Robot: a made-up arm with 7 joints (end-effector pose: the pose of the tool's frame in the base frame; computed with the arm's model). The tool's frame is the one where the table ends. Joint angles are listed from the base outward.
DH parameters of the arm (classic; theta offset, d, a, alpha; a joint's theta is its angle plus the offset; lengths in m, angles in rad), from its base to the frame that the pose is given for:
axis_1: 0 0.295 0 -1.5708
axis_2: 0 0 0 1.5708
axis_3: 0 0.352 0.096 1.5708
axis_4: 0 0 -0.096 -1.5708
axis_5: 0 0.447 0 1.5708
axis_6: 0 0 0.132 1.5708
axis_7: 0 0 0 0
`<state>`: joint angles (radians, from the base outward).
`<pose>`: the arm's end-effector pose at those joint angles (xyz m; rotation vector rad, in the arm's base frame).
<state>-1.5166 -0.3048 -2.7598 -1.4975 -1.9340 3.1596 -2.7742</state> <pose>-0.3440 0.5428 0.5731 -1.7781 -0.3045 0.4188</pose>
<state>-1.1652 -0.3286 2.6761 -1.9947 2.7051 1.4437 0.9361</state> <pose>0.0182 0.7021 0.3053 -0.9270 0.5482 2.4322</pose>
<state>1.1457 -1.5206 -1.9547 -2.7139 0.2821 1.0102 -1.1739</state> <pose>0.3627 -0.0120 0.1735 -0.2412 -0.9146 -0.0410</pose>
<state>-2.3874 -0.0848 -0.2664 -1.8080 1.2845 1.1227 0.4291</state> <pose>-0.5416 -0.3413 0.6461 -0.2747 1.8428 -1.0592</pose>
